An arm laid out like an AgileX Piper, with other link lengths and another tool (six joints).
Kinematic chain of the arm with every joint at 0, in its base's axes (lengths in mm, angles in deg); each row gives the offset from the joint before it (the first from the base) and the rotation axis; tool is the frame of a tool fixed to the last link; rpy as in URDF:
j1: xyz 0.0 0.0 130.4 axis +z
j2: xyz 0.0 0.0 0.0 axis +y
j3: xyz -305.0 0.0 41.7 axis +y
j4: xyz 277.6 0.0 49.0 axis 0.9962 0 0.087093
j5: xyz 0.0 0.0 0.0 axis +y
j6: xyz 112.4 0.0 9.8 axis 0.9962 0 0.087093
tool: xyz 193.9 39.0 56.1 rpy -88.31 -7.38 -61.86
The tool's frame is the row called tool.
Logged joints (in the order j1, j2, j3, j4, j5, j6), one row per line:
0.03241, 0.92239, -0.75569, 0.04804, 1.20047, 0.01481
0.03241, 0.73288, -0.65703, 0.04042, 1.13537, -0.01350
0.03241, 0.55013, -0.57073, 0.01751, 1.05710, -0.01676
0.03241, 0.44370, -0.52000, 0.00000, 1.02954, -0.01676
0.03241, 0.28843, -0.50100, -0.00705, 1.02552, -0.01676
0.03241, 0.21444, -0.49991, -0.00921, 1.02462, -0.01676
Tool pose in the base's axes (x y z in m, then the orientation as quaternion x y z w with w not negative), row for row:
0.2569, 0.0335, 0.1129, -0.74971, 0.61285, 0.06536, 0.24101
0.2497, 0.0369, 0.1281, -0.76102, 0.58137, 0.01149, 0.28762
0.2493, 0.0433, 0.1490, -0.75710, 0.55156, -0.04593, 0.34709
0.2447, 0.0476, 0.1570, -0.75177, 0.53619, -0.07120, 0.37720
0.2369, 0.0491, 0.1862, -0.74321, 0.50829, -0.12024, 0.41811
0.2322, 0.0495, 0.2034, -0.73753, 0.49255, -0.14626, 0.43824
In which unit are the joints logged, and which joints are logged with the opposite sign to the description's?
The joints are logged in radians. Opposite sign: j4.
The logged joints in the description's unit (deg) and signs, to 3 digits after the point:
1.857, 52.849, -43.298, -2.752, 68.782, 0.849
1.857, 41.991, -37.645, -2.316, 65.052, -0.773
1.857, 31.520, -32.700, -1.003, 60.567, -0.960
1.857, 25.422, -29.794, 0.000, 58.988, -0.960
1.857, 16.526, -28.705, 0.404, 58.758, -0.960
1.857, 12.287, -28.643, 0.528, 58.706, -0.960

